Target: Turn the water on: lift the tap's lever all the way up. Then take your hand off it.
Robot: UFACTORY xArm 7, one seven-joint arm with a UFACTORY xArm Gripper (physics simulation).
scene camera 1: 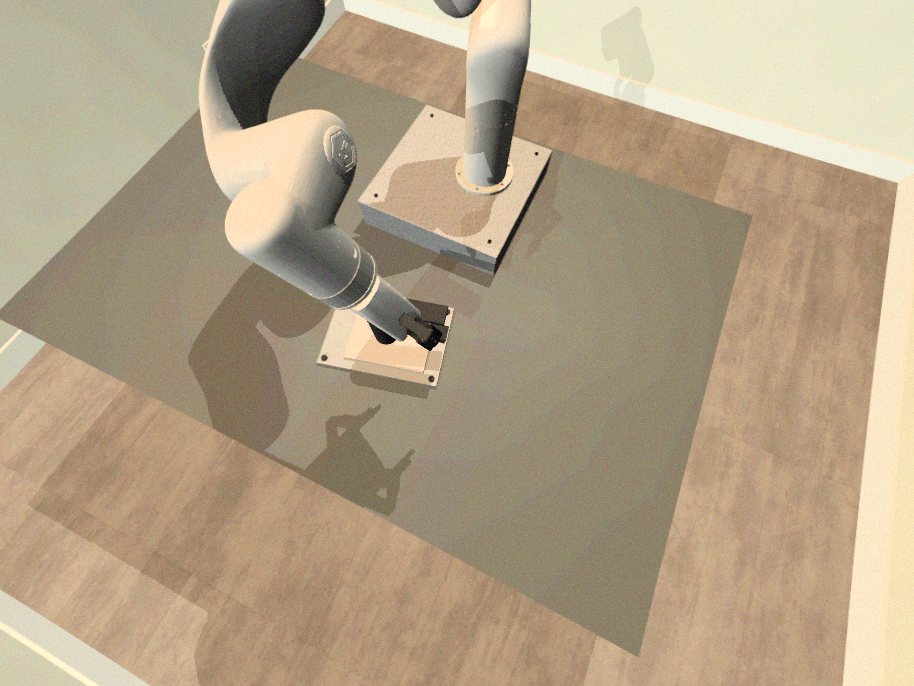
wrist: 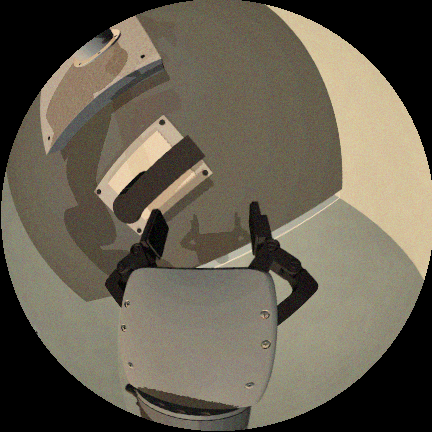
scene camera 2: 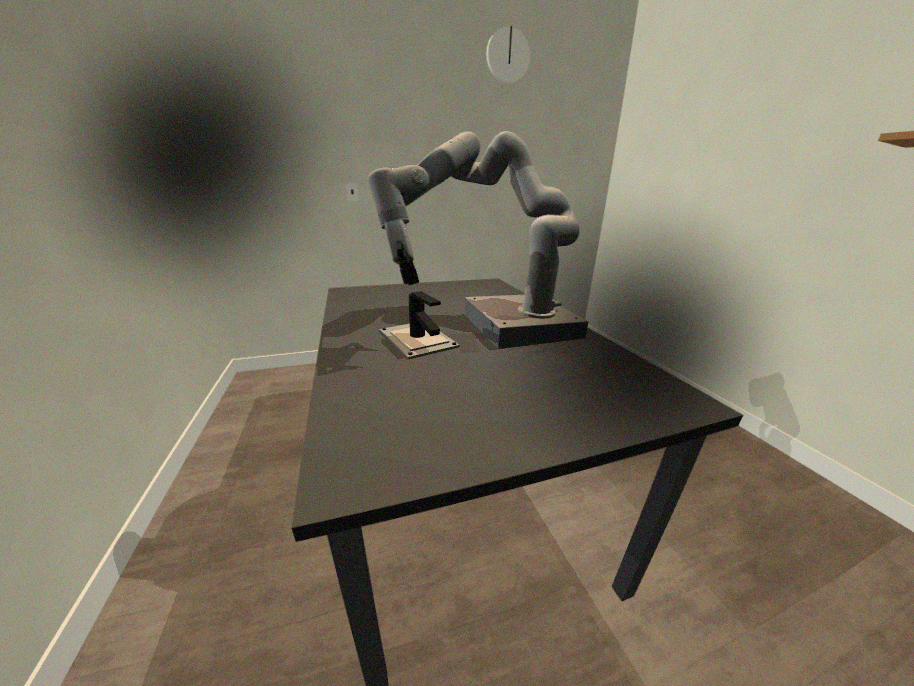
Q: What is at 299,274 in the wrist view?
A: My gripper.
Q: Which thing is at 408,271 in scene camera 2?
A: My gripper.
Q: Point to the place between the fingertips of my gripper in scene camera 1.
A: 414,326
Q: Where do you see a lever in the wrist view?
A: At 128,205
